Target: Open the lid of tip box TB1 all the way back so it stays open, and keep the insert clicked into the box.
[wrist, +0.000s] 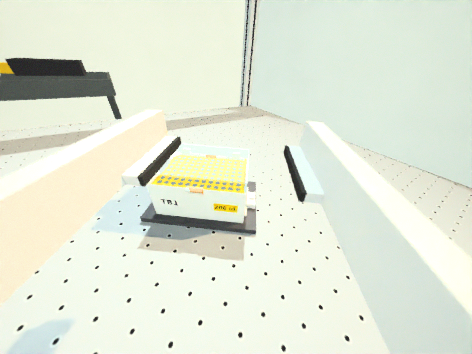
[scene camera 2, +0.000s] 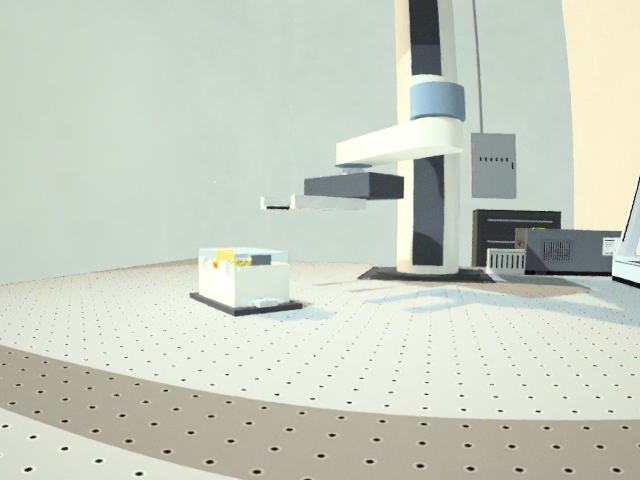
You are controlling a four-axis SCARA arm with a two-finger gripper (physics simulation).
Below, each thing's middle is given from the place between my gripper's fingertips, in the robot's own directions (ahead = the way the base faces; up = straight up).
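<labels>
Hand 8 cm above the clear lid point(scene camera 2: 247, 256), 10 cm short of it, 2 cm to the left of it. Grey device point(scene camera 2: 588, 256), from my hand: 9 cm below, 52 cm behind, 64 cm to the left.
</labels>
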